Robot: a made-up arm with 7 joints.
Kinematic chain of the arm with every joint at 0, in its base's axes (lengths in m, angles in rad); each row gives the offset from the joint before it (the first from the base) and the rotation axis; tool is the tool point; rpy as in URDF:
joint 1: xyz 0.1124 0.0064 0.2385 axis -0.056 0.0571 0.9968
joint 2: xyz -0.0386 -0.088 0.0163 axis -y
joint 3: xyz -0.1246 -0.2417 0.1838 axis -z
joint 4: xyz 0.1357 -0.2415 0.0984 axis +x
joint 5: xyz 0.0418 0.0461 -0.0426 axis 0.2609 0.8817 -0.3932
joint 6: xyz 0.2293 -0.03 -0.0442 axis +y
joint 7: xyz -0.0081 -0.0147 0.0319 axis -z
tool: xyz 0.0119 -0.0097 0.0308 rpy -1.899 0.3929 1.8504
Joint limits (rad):
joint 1: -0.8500..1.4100
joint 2: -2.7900..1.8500
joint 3: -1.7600..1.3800
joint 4: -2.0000..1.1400
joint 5: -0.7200..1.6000
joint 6: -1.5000..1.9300
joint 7: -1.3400..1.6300
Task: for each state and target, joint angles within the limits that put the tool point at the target. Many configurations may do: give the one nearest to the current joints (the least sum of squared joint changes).
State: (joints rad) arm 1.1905 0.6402 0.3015 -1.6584 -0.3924 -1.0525 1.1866
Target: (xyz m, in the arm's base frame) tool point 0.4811 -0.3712 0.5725
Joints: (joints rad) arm 0.8603 0.7867 0.0545 -1.6747 -0.7200 -0.8435 1.1522
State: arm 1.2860 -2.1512 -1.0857 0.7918 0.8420 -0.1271 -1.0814
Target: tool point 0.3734 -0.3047 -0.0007
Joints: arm 1.1700 -2.3592 -0.4665 0.4312 0.7254 -0.1044 -1.0553
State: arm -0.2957 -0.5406 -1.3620 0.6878 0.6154 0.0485 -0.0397
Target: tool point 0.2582 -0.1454 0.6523
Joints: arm -0.2397 0.2103 -1.0399 0.7169 -0.3545 0.1353 -0.0700
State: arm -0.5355 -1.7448 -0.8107 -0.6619 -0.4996 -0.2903 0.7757
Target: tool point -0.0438 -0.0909 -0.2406
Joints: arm -0.8500 -2.2062 -0.9196 -1.1765 0.2763 0.2556 0.6687
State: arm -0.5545 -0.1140 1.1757 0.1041 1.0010 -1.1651 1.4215
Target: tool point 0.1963 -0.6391 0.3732
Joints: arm 0.2809 -0.2366 0.7209 0.3229 0.9091 -1.1642 1.4295
